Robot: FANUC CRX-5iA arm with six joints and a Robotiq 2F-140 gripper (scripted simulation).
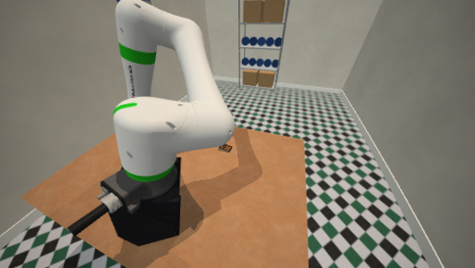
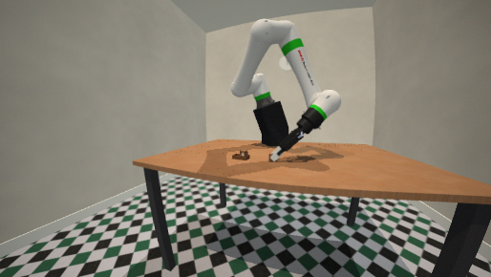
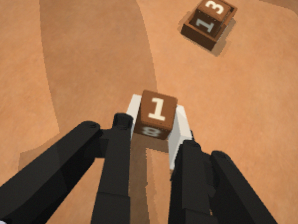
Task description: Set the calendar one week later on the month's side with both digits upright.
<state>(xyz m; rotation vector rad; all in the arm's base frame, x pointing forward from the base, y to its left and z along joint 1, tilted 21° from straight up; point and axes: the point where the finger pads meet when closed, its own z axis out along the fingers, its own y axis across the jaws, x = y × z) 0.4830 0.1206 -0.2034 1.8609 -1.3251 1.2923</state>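
The brown calendar tray lies 18 cm to the right of my hand, 3 cm below it and 2 cm ahead of it. From my hand the other things lie so: brown cube 2 cm to the right, 2 cm below, 1 cm ahead.
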